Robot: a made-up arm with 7 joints. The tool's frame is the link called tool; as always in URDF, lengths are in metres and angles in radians. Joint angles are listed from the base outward.
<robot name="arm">
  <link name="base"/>
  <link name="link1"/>
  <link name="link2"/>
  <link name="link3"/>
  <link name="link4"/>
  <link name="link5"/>
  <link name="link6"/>
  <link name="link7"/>
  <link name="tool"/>
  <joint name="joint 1" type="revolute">
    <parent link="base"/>
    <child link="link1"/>
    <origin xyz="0 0 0.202" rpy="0 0 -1.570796"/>
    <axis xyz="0 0 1"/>
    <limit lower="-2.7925" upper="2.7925"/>
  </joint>
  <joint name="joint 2" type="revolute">
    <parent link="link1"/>
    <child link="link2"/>
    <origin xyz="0.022 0 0.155" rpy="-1.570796 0 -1.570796"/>
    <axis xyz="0 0 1"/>
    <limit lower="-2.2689" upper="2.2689"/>
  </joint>
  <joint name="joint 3" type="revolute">
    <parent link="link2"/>
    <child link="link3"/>
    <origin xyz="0 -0.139 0.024" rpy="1.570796 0 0"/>
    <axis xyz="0 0 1"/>
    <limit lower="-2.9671" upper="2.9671"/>
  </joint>
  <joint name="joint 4" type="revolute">
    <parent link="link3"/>
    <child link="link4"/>
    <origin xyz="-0.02 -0.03 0.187" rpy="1.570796 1.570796 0"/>
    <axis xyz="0 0 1"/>
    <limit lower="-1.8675" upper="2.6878"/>
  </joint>
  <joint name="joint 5" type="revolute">
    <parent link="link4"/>
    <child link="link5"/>
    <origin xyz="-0.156 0.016 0.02" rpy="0 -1.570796 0"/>
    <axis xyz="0 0 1"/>
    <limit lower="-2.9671" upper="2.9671"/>
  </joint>
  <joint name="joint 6" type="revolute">
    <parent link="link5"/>
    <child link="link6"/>
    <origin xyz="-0.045 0 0.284" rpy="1.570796 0 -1.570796"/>
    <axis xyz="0 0 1"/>
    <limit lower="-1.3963" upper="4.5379"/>
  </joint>
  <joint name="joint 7" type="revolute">
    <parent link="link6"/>
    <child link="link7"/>
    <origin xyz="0.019 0.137 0.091" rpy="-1.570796 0 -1.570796"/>
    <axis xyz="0 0 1"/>
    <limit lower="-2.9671" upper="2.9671"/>
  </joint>
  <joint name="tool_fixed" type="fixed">
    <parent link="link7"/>
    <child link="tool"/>
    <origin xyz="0 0 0" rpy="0 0 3.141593"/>
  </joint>
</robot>
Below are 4 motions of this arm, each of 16 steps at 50 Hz.
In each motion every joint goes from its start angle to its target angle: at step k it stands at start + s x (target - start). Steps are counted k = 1, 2, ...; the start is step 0. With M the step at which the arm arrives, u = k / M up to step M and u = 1 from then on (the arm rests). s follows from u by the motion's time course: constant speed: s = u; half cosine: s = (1 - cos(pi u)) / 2; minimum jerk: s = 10 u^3 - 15 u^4 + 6 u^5.
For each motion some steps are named. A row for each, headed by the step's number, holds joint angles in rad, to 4 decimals.
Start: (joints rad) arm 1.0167 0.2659 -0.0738 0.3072 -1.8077 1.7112 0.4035
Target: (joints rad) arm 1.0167 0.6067 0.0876 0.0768 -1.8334 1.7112 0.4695
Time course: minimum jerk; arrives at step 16
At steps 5, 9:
5: 1.0167 0.3272 -0.0447 0.2657 -1.8123 1.7112 0.4154
9: 1.0167 0.4758 0.0256 0.1653 -1.8235 1.7112 0.4442

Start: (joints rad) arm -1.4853 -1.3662 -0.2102 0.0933 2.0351 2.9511 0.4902
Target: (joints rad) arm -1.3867 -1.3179 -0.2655 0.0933 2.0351 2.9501 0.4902
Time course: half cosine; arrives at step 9
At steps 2, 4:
2: -1.4738 -1.3605 -0.2167 0.0933 2.0351 2.9510 0.4902
4: -1.4446 -1.3462 -0.2330 0.0933 2.0351 2.9507 0.4902

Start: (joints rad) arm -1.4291 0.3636 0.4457 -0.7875 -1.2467 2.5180 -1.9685
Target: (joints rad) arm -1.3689 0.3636 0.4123 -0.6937 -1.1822 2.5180 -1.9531
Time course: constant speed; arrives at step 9
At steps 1, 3, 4, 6, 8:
1: -1.4224 0.3636 0.4420 -0.7771 -1.2395 2.5180 -1.9668
3: -1.4090 0.3636 0.4346 -0.7562 -1.2252 2.5180 -1.9634
4: -1.4023 0.3636 0.4309 -0.7458 -1.2180 2.5180 -1.9617
6: -1.3890 0.3636 0.4234 -0.7250 -1.2037 2.5180 -1.9582
8: -1.3756 0.3636 0.4160 -0.7041 -1.1894 2.5180 -1.9548

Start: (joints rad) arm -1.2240 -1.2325 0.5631 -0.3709 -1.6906 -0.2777 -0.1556
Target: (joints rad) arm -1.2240 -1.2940 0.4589 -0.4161 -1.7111 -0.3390 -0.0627
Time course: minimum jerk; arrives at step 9
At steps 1, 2, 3, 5, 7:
1: -1.2240 -1.2332 0.5619 -0.3714 -1.6908 -0.2784 -0.1545
2: -1.2240 -1.2372 0.5551 -0.3744 -1.6922 -0.2824 -0.1485
3: -1.2240 -1.2454 0.5412 -0.3804 -1.6949 -0.2906 -0.1361
5: -1.2240 -1.2696 0.5002 -0.3982 -1.7030 -0.3147 -0.0996
7: -1.2240 -1.2893 0.4669 -0.4126 -1.7095 -0.3343 -0.0698

